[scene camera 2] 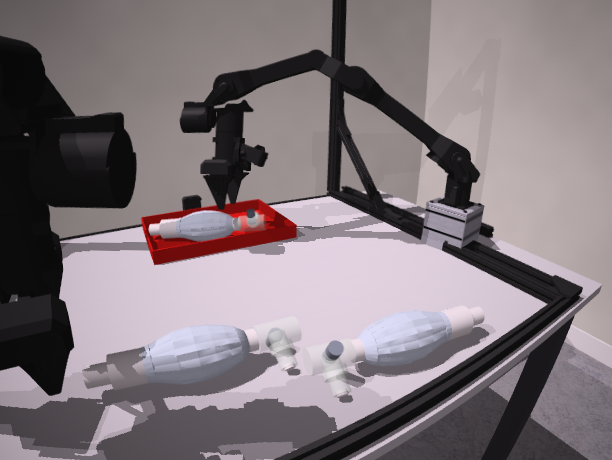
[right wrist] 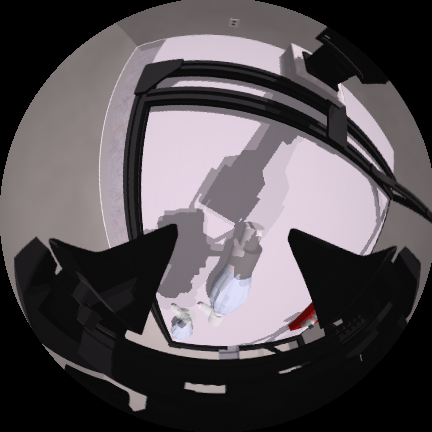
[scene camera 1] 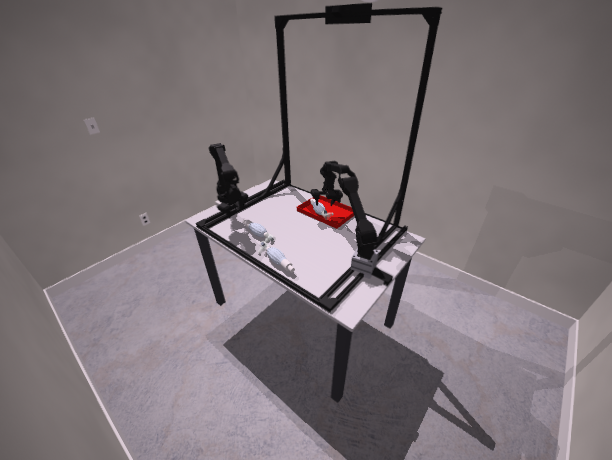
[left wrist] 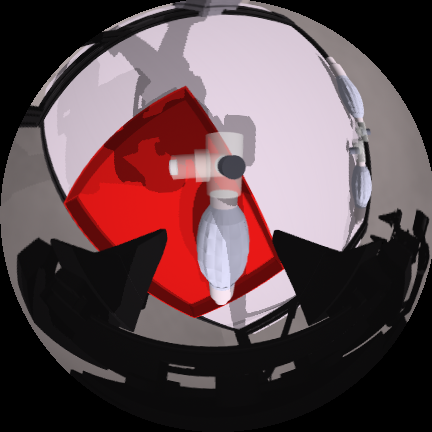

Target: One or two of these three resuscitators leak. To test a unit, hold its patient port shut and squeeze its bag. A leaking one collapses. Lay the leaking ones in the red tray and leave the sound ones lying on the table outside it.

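Frame: origin at the left arm's base, x down, y back, z left, level; centimetres.
Seen in the pictures: left gripper, fingertip midpoint: (scene camera 2: 227, 206) (scene camera 1: 323, 206) (left wrist: 220, 235); right gripper, fingertip midpoint: (scene camera 2: 52, 361) (right wrist: 235, 231) (scene camera 1: 235, 214) (left wrist: 374, 225); left arm's base, origin of the base link: (scene camera 2: 456, 203) (scene camera 1: 365, 253); right arm's base, origin of the base link: (right wrist: 320, 69).
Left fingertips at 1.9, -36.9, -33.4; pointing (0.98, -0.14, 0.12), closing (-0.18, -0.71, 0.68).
Note:
Offsets run from my left fingertips to a thing's top centre, as dx, dy, dz. Level surfaces: height alone.
A resuscitator {+0.3, -3.8, -3.1} (scene camera 1: 319, 208) (scene camera 2: 206, 225) (left wrist: 222, 245) with a pale blue bag lies in the red tray {+4.7, -0.6, -5.6} (scene camera 1: 338, 223) (scene camera 2: 225, 246) (left wrist: 95, 230), its dark-capped valve at the right in scene camera 2. My left gripper (scene camera 1: 325, 204) (scene camera 2: 227, 205) (left wrist: 220, 235) is open just above it, apart from it. A second resuscitator {+1.2, -25.3, +34.0} (scene camera 1: 258, 230) (scene camera 2: 197, 352) (right wrist: 231, 295) lies on the table at the lower left of scene camera 2. A third resuscitator {+1.2, -3.7, +48.2} (scene camera 1: 278, 256) (scene camera 2: 405, 337) (right wrist: 182, 327) lies beside it, the two valve ends facing each other. Their bags look full. My right gripper (right wrist: 235, 231) is open and empty above the table.
The table {dx +7.7} (scene camera 1: 310, 260) (scene camera 2: 320, 285) has black rails (scene camera 1: 270, 272) (scene camera 2: 505, 272) along its edges. A tall black frame (scene camera 1: 285, 100) (scene camera 2: 337, 125) rises at the back. The right arm (scene camera 1: 227, 180) (scene camera 2: 30, 200) stands close to the second resuscitator and fills the left of scene camera 2.

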